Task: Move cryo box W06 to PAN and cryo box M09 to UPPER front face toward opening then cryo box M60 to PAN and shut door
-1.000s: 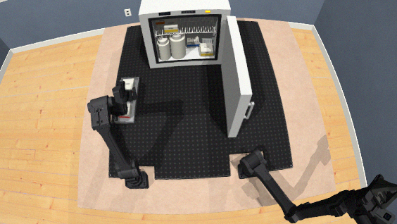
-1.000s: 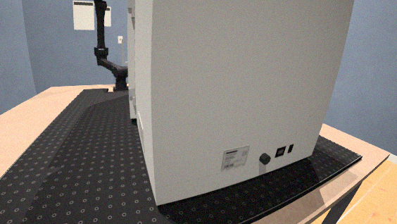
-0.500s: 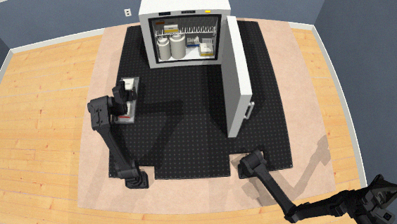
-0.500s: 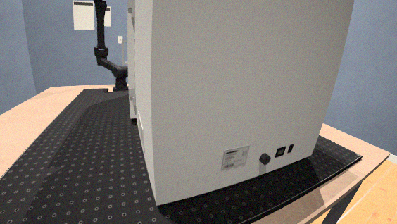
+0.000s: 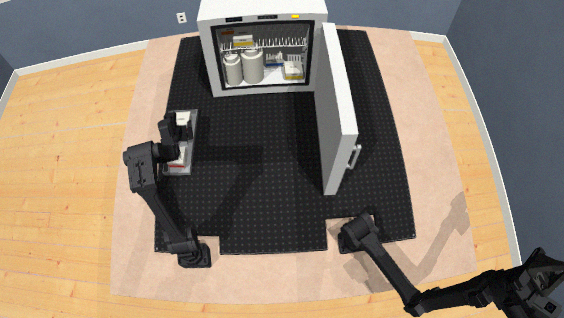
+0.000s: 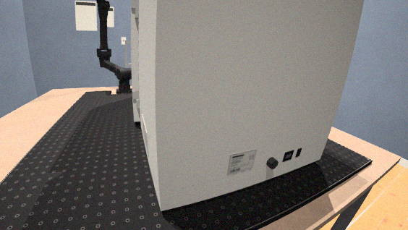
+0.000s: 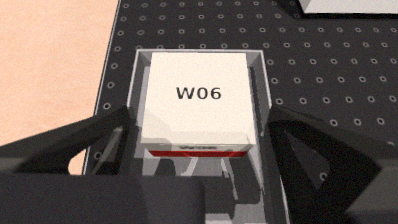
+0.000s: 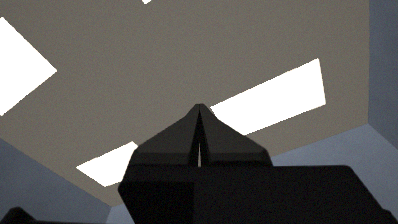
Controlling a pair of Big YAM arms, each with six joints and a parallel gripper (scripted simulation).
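Note:
My left gripper is now 150 mm past the whitish cryo box, 30 mm above it and 20 mm to the right of it. Round my left hand: transfer pan (60 mm behind, 50 mm below, 10 mm to the left); freezer door (610 mm to the right, 210 mm above, 130 mm behind).

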